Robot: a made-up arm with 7 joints. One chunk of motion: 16 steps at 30 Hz.
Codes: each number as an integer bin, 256 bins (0 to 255) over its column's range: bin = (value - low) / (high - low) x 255, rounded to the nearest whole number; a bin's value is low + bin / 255 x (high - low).
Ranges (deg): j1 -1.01..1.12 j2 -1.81..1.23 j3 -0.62..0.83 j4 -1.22..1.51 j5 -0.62..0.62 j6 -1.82..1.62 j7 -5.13..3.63
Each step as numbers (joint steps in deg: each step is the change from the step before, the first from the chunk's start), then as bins.
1 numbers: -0.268 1.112 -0.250 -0.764 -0.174 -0.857 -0.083
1 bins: 89 245 65 43 92 71 147
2 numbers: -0.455 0.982 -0.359 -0.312 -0.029 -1.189 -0.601
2 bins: 66 234 46 85 122 47 132
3 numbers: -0.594 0.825 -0.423 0.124 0.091 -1.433 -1.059
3 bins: 50 221 35 126 146 29 119
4 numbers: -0.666 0.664 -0.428 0.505 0.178 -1.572 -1.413
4 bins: 41 208 34 161 164 18 108
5 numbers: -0.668 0.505 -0.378 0.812 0.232 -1.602 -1.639
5 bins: 41 194 43 190 175 16 102
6 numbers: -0.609 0.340 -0.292 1.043 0.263 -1.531 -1.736
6 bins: 48 180 58 211 182 21 99
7 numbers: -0.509 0.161 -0.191 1.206 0.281 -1.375 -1.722
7 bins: 60 165 75 227 185 33 99
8 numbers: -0.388 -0.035 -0.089 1.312 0.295 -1.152 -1.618
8 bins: 74 149 93 237 188 50 102
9 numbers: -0.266 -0.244 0.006 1.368 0.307 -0.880 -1.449
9 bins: 89 131 110 242 191 70 107
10 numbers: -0.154 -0.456 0.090 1.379 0.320 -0.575 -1.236
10 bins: 102 114 125 243 193 92 113
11 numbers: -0.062 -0.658 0.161 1.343 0.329 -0.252 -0.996
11 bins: 113 97 137 239 195 116 120
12 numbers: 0.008 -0.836 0.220 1.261 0.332 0.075 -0.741
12 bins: 122 82 148 232 196 140 128
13 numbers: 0.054 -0.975 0.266 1.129 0.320 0.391 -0.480
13 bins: 127 70 156 219 193 164 135
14 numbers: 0.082 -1.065 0.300 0.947 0.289 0.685 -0.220
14 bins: 131 62 162 202 187 186 143
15 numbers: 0.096 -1.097 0.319 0.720 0.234 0.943 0.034
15 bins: 132 60 165 181 176 205 150
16 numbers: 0.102 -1.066 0.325 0.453 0.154 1.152 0.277
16 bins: 133 62 166 156 159 220 157
